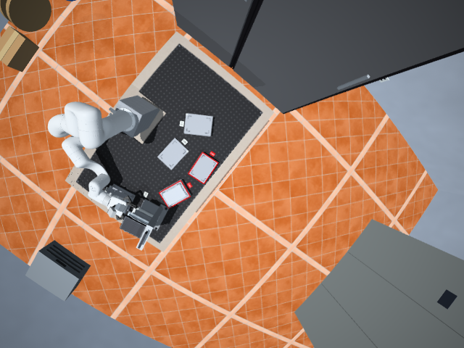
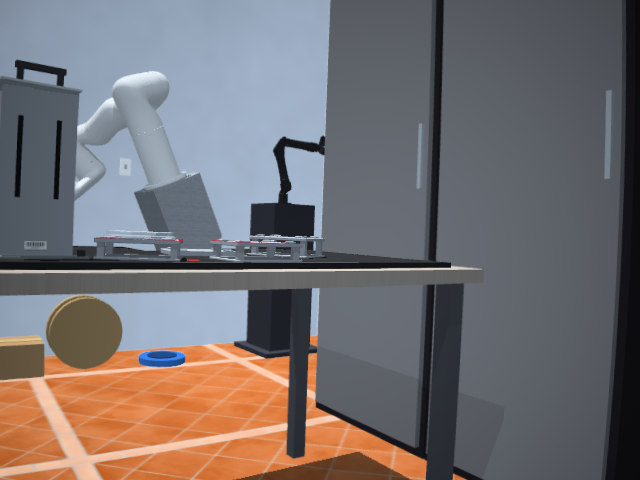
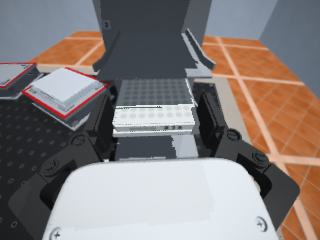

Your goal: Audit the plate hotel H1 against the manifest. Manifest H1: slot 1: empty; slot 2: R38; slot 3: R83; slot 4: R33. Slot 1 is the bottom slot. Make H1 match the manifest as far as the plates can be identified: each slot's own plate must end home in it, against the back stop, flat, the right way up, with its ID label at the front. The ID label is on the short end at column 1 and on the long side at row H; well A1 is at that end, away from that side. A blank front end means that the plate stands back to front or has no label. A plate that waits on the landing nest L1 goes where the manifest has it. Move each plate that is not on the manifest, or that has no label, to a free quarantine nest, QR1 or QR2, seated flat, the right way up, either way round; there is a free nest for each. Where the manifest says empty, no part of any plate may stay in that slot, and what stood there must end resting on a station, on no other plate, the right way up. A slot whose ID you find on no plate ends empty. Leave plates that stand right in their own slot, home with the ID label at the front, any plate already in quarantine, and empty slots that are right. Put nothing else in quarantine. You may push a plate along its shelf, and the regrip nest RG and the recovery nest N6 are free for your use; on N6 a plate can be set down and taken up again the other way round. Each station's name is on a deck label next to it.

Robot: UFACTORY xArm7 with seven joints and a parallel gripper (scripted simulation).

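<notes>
My gripper is now 50 mm short of the white well plate, 10 mm to the right of it and 20 mm above it. From my hand the other things lie so: RG label: 240 mm behind, 30 mm to the right, 130 mm below; plate labelled R83: 50 mm ahead, 10 mm to the left, 90 mm above; black well plate: 50 mm ahead, 10 mm to the left, 140 mm above.
</notes>
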